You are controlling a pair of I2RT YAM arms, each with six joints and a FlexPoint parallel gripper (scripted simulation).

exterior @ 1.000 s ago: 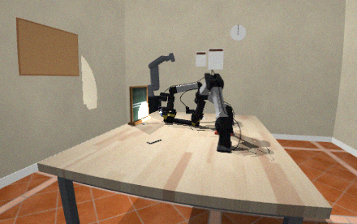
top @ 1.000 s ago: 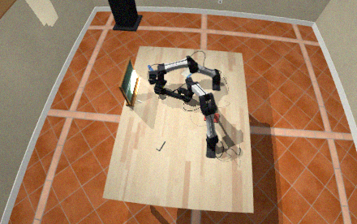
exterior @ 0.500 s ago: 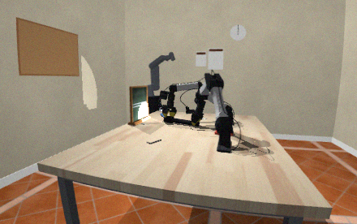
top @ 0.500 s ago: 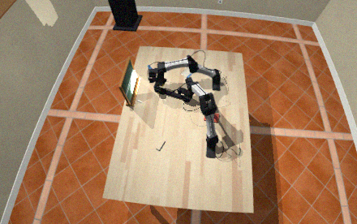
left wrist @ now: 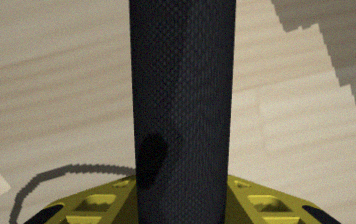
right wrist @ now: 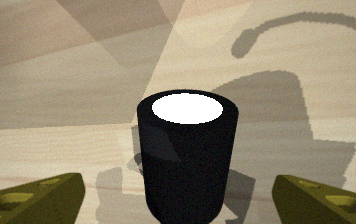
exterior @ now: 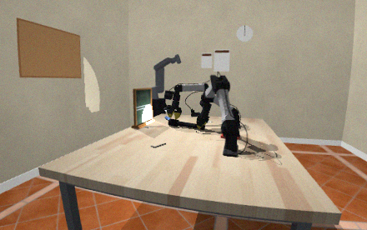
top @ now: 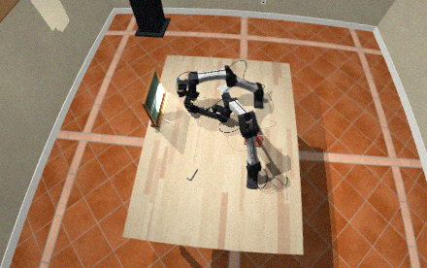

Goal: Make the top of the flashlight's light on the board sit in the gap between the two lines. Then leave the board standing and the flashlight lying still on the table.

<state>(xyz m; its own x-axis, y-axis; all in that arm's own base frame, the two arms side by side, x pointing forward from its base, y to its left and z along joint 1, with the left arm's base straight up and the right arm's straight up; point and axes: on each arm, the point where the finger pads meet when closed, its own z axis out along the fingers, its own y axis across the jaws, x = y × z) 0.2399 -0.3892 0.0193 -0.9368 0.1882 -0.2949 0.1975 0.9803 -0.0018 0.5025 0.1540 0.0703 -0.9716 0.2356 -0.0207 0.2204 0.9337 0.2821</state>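
Observation:
The flashlight head is 2 cm behind my right hand, 1 cm to the left of it and 4 cm below it. Also, from my right hand: white stick: 17 cm ahead, 13 cm to the left, 7 cm below; green board: 25 cm ahead, 4 cm to the left, 8 cm above; blue screwdriver: 11 cm ahead, 20 cm to the right, 6 cm below.

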